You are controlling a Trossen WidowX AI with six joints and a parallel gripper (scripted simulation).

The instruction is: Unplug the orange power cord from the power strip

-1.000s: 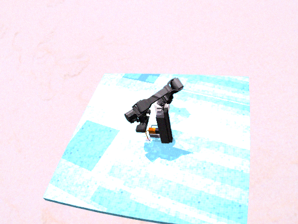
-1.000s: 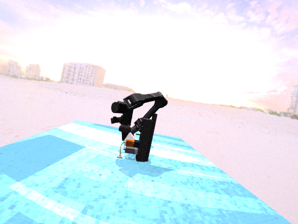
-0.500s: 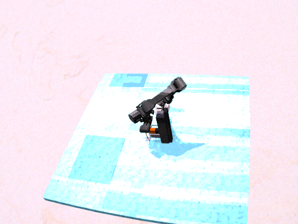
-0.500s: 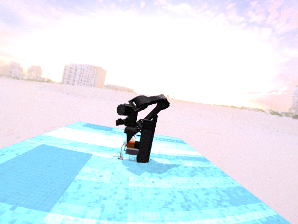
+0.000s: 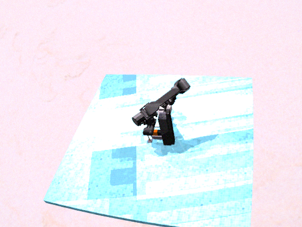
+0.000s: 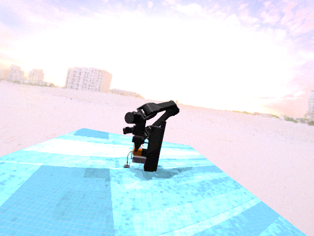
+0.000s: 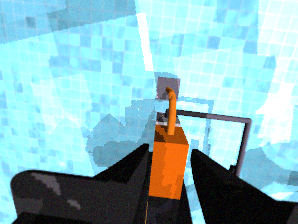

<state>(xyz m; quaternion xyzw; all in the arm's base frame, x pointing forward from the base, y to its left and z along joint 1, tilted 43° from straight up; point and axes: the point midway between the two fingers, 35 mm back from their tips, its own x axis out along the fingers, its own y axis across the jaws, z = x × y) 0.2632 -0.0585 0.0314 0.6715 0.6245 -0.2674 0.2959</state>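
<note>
The orange plug is 3 cm to the left of my gripper tip.
</note>
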